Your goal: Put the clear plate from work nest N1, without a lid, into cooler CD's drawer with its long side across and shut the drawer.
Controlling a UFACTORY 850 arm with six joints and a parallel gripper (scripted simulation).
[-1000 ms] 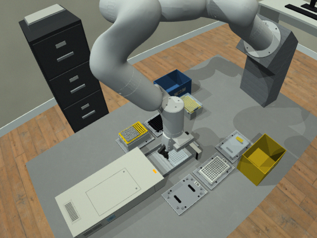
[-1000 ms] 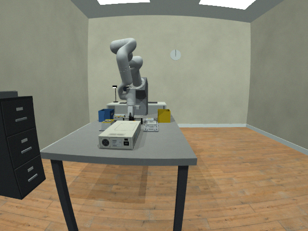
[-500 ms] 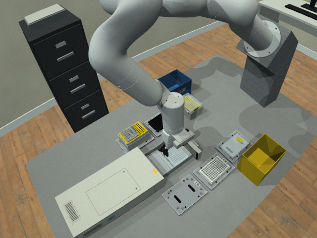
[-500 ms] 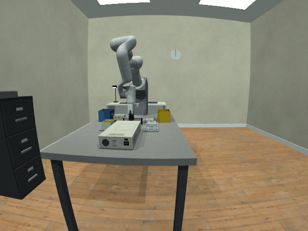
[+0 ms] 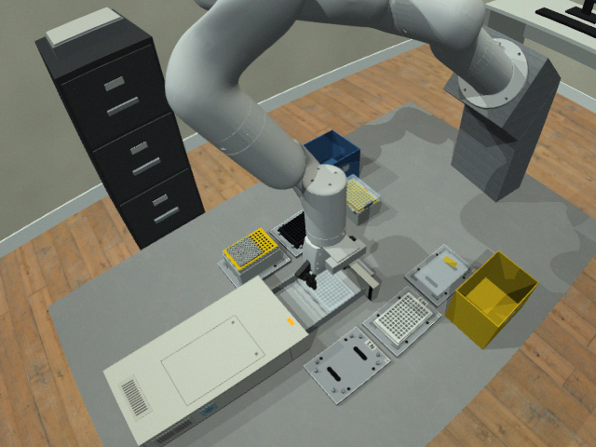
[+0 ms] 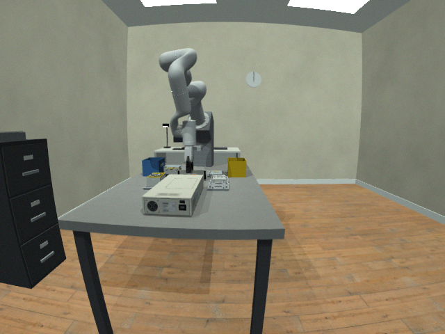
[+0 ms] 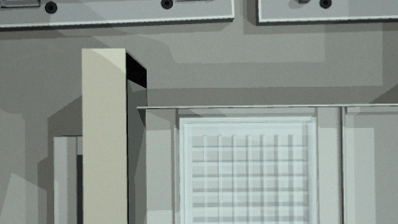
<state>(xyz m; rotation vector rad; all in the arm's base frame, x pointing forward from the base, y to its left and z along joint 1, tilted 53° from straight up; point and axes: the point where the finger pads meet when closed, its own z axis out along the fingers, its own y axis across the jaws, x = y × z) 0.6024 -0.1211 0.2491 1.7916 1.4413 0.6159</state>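
Now: the drawer 3 cm ahead of my hand, 1 cm to the right of it and 5 cm below it. The rest, counted from my hand: clear plate: 7 cm below; then white well plate: 1 cm behind, 21 cm to the left, 7 cm below; then cooler CD: 18 cm ahead, 7 cm to the right, 4 cm below.
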